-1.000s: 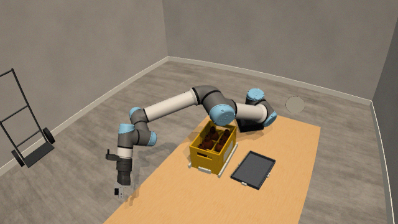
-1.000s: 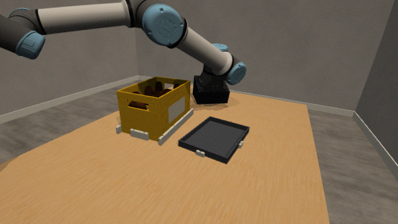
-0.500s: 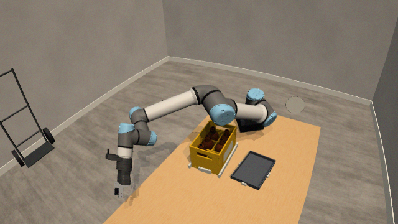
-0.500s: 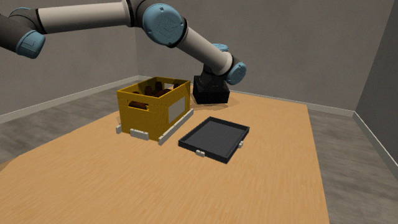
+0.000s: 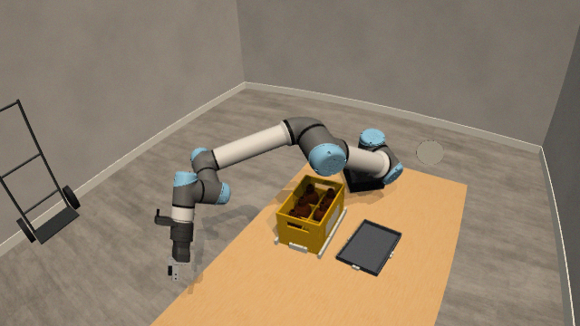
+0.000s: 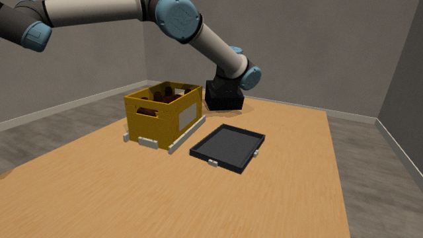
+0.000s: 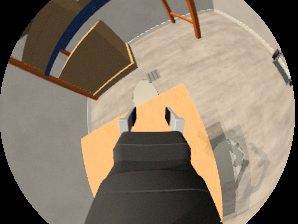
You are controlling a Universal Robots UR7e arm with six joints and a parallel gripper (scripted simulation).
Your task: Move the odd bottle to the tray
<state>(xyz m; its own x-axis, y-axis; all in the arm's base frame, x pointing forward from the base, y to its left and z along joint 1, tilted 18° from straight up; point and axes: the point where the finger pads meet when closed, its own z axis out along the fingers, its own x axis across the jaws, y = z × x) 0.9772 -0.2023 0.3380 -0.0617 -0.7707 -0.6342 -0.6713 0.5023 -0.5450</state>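
Now: the yellow crate 63 cm behind my hand, 16 cm below it and 9 cm to the left of it. Round my hand: dark tray (66 cm behind, 36 cm to the left, 23 cm below); bottle (64 cm behind, 16 cm below, 13 cm to the left).
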